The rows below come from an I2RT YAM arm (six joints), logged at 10 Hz.
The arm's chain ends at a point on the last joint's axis. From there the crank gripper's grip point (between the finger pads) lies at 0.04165 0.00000 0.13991 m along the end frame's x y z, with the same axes.
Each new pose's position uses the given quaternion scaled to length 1; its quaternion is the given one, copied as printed.
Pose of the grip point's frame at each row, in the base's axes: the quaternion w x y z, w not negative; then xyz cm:
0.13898 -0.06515 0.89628 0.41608 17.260 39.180 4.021
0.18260 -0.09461 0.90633 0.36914 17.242 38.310 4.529
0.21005 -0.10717 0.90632 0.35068 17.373 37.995 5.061
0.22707 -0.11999 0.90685 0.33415 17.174 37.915 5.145
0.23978 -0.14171 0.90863 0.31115 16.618 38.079 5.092
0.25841 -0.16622 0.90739 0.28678 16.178 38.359 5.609
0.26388 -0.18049 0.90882 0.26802 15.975 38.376 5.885
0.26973 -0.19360 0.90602 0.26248 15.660 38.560 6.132
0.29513 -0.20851 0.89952 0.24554 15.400 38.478 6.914
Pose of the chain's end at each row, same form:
0.13898 -0.06515 0.89628 0.41608 18.502 28.496 13.891
0.18260 -0.09461 0.90633 0.36914 17.401 28.618 15.444
0.21005 -0.10717 0.90632 0.35068 16.799 28.667 16.275
0.22707 -0.11999 0.90685 0.33415 16.149 28.948 16.618
0.23978 -0.14171 0.90863 0.31115 15.274 29.668 16.947
0.25841 -0.16622 0.90739 0.28678 14.329 30.515 17.780
0.26388 -0.18049 0.90882 0.26802 13.932 31.005 18.318
0.26973 -0.19360 0.90602 0.26248 13.490 31.316 18.618
0.29513 -0.20851 0.89952 0.24554 12.481 31.534 19.419

